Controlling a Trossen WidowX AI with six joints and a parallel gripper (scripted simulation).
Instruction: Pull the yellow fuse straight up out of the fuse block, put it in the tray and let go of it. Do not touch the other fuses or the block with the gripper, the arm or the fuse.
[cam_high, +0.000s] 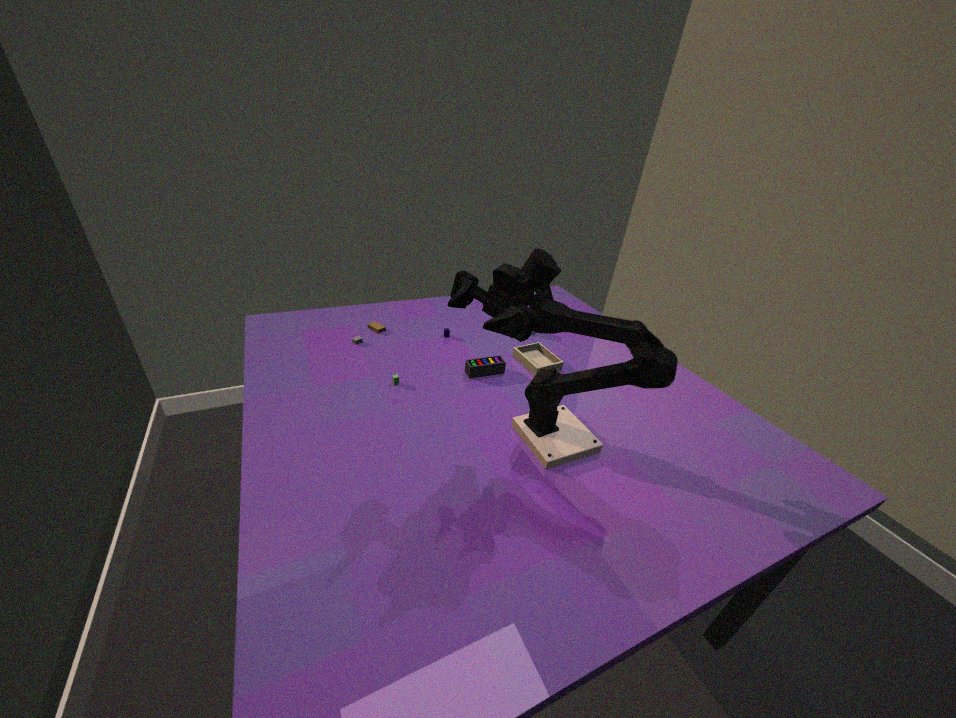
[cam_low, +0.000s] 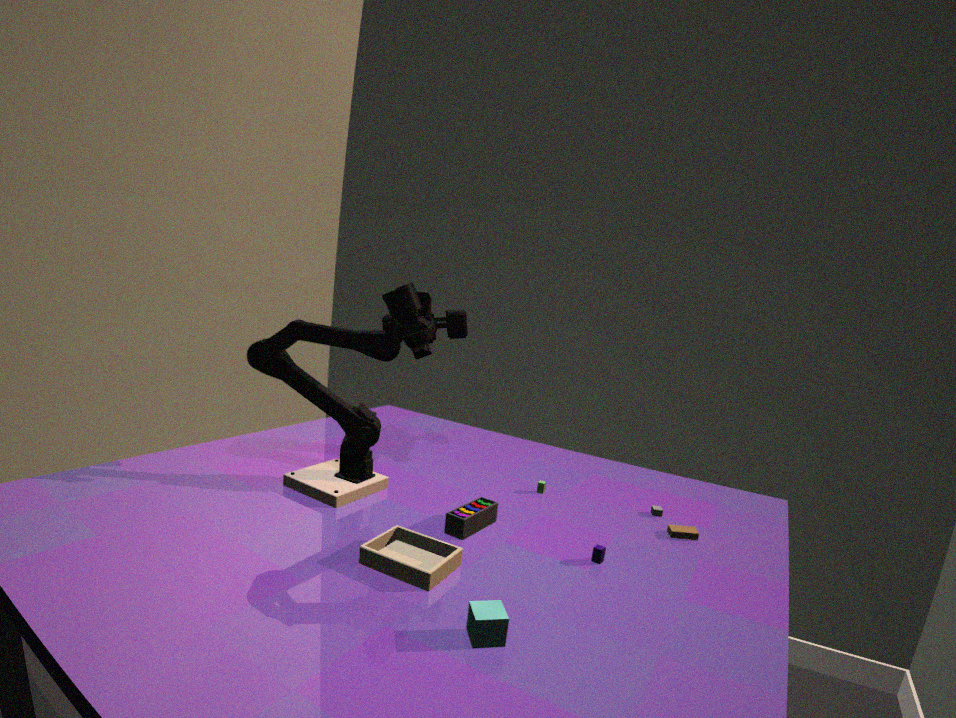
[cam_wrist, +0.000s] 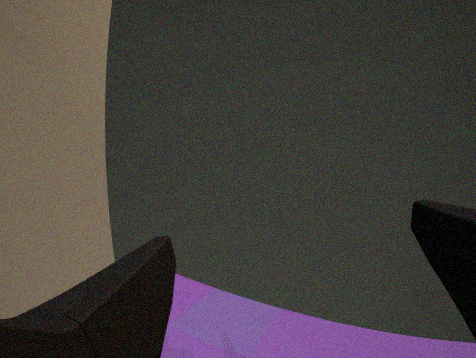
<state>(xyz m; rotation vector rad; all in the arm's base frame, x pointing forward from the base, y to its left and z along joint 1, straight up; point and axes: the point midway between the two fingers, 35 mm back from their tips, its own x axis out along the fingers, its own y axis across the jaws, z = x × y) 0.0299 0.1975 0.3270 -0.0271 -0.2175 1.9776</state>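
The yellow fuse lies 27 cm ahead of my gripper tip, 26 cm to the right of it and 33 cm below it. Also, from my gripper tip: red fuse (27 cm ahead, 22 cm to the right, 33 cm below); green block (32 cm ahead, 3 cm to the left, 34 cm below); blue fuse (27 cm ahead, 24 cm to the right, 33 cm below).
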